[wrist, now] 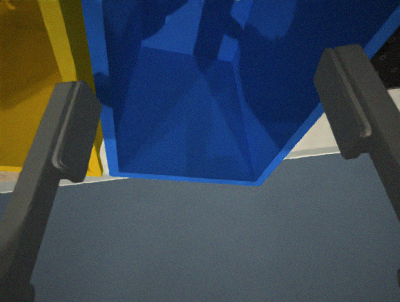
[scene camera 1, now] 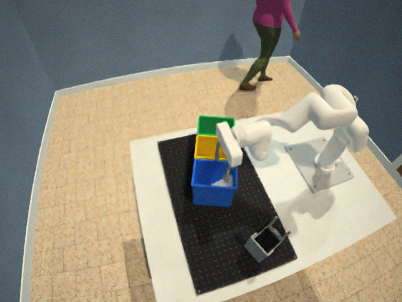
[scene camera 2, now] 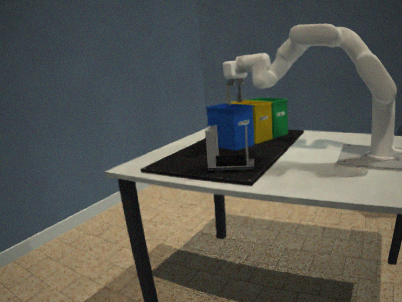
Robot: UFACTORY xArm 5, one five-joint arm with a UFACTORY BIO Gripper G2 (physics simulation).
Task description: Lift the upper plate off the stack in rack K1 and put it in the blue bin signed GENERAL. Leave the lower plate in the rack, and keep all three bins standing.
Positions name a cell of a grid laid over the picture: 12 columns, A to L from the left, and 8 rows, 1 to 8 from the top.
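Scene:
Blue bin visible in scene camera 2 (G4), in scene camera 1 (G5) and in the wrist view (G3).

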